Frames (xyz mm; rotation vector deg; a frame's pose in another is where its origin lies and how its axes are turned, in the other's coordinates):
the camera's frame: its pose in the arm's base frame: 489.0 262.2 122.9 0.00 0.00 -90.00
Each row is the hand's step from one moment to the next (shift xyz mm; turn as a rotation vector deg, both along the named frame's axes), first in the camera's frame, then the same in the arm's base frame.
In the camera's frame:
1: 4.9 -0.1 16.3 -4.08 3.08 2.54
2: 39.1 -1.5 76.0 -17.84 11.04 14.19
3: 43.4 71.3 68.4 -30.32 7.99 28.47
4: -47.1 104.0 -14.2 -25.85 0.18 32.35
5: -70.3 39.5 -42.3 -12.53 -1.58 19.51
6: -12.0 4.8 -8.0 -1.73 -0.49 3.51
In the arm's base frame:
1: -0.1 -4.9 16.3 3.08 4.08 2.54
2: -1.5 -39.1 76.0 11.04 17.84 14.19
3: 71.3 -43.4 68.4 7.99 30.32 28.47
4: 104.0 47.1 -14.2 0.18 25.85 32.35
5: 39.5 70.3 -42.3 -1.58 12.53 19.51
6: 4.8 12.0 -8.0 -0.49 1.73 3.51

